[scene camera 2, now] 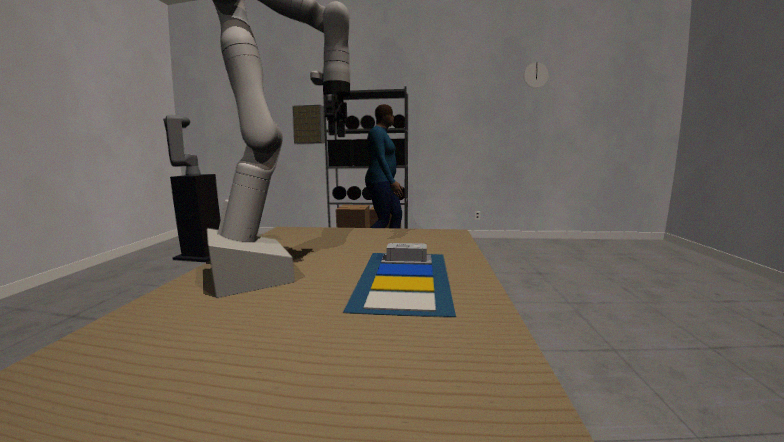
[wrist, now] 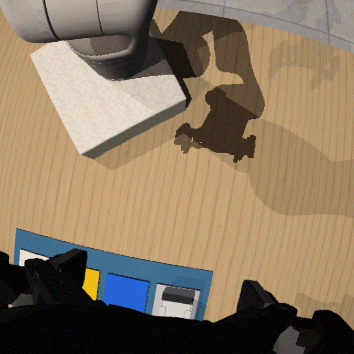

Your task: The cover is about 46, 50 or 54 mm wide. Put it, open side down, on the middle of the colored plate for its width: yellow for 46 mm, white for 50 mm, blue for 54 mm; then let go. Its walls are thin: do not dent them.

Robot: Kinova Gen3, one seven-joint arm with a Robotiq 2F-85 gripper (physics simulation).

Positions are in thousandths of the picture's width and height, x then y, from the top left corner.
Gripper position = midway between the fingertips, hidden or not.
In view: the gripper (scene camera 2: 430,309), a blue mat (scene camera 2: 567,691), a blue plate (wrist: 352,823), a yellow plate (scene camera 2: 494,641) and a white plate (scene camera 2: 516,682).
The gripper is seen too in the wrist view (wrist: 456,801). The blue mat also shows in the wrist view (wrist: 459,784).
